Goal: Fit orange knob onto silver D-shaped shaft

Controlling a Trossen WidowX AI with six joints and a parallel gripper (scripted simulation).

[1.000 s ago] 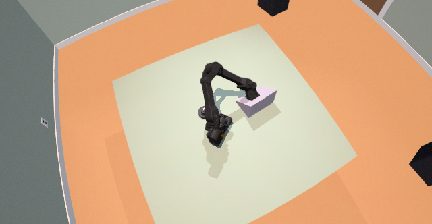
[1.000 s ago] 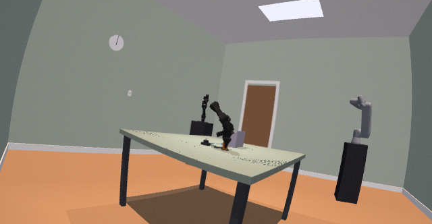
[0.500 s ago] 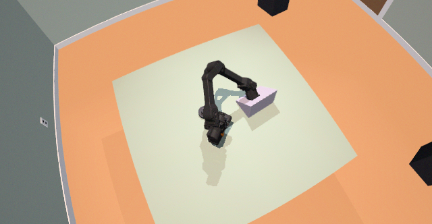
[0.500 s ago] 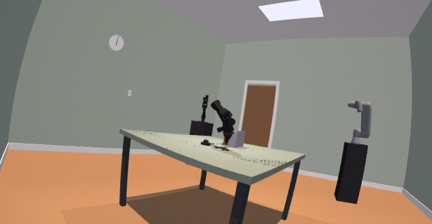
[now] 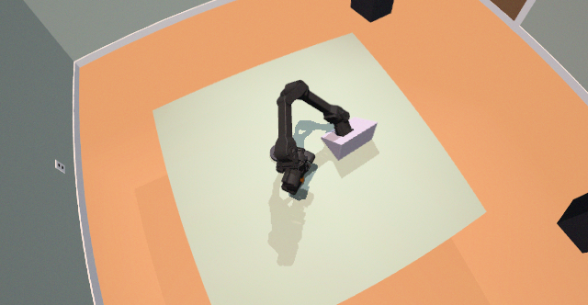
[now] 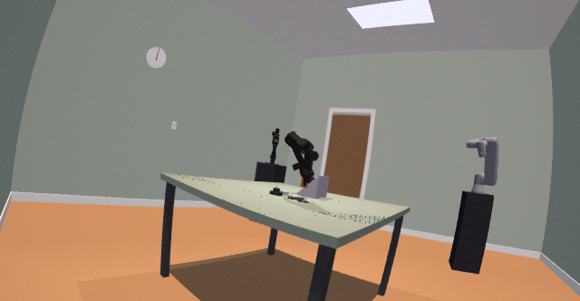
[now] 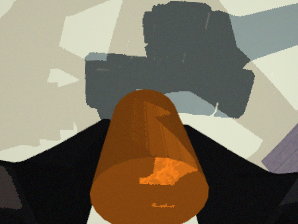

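Right now the dark round pedestal is 10 mm behind my gripper tip, 190 mm to the right of it and 60 mm below it. From my gripper tip the other things lie so: orange knob 30 mm above.
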